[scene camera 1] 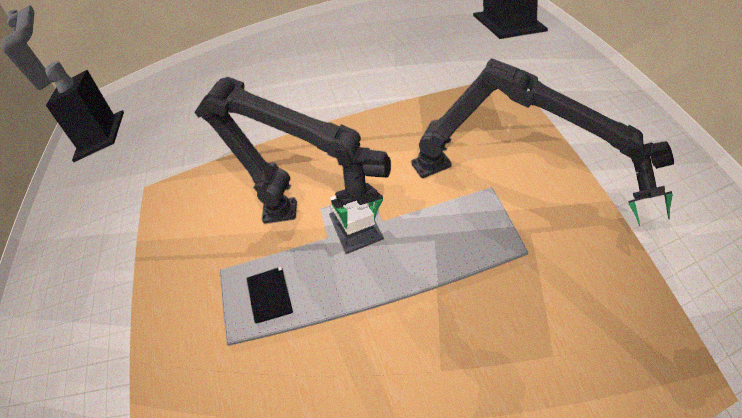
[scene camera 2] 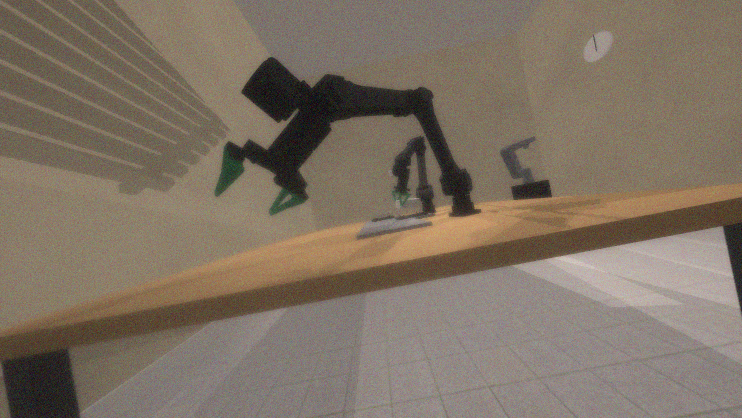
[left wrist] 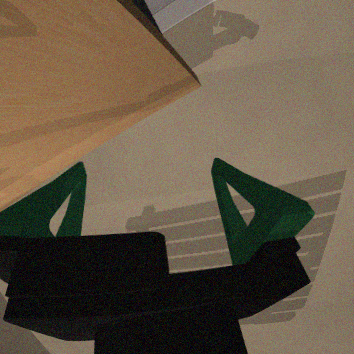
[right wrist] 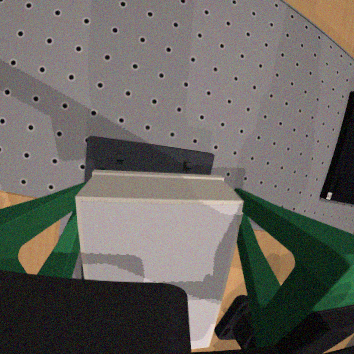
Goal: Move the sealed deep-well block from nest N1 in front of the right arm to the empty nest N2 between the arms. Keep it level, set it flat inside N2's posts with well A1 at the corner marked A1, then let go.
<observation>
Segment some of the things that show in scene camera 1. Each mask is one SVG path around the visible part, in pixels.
My left gripper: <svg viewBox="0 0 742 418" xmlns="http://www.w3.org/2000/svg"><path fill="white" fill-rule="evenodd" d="M653 169L647 170L647 174L644 174L643 171L636 173L639 192L634 192L633 197L635 199L628 201L639 226L640 222L635 201L661 195L665 197L668 220L670 220L673 194L672 191L665 192L665 186L656 186Z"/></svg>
My right gripper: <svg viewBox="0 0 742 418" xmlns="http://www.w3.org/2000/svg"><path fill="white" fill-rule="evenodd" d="M365 174L359 176L357 180L355 177L349 178L344 176L345 190L335 192L336 199L331 200L332 206L340 216L346 229L348 226L348 216L344 205L357 201L359 205L368 203L375 219L377 211L383 202L383 196L374 187L366 183Z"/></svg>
A white block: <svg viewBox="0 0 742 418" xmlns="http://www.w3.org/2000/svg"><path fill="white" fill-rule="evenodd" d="M367 204L359 205L357 201L344 205L348 216L347 229L331 204L332 210L348 235L375 225L374 214Z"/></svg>
</observation>
